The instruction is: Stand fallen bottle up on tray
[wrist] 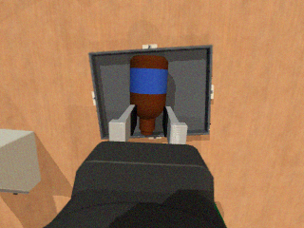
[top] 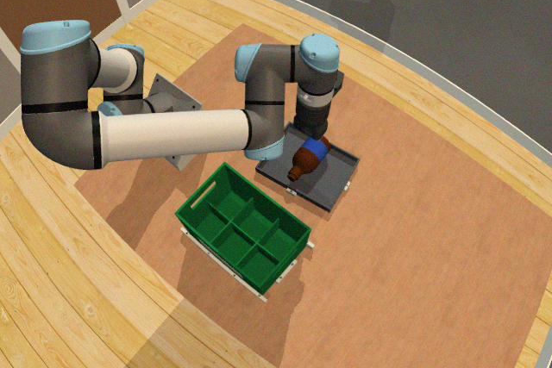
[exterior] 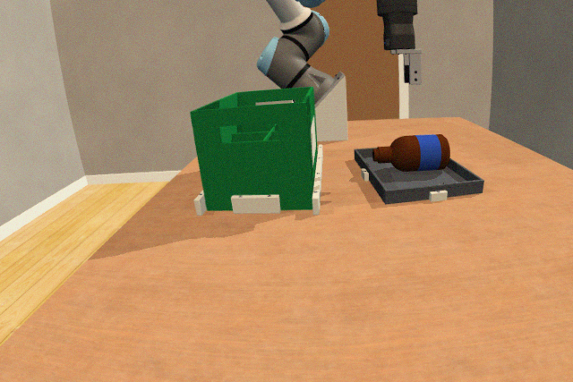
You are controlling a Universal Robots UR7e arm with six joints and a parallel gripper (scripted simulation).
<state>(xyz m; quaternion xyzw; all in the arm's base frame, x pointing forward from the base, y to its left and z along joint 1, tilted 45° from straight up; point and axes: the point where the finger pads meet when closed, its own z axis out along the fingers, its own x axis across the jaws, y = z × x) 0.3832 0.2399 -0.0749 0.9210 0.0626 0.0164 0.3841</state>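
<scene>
My gripper is now 10 mm past the bottle and 160 mm above it. The rest, counted from my hand: green crate (30 mm ahead, 290 mm to the right, 120 mm below); then dark grey tray (190 mm below).
</scene>
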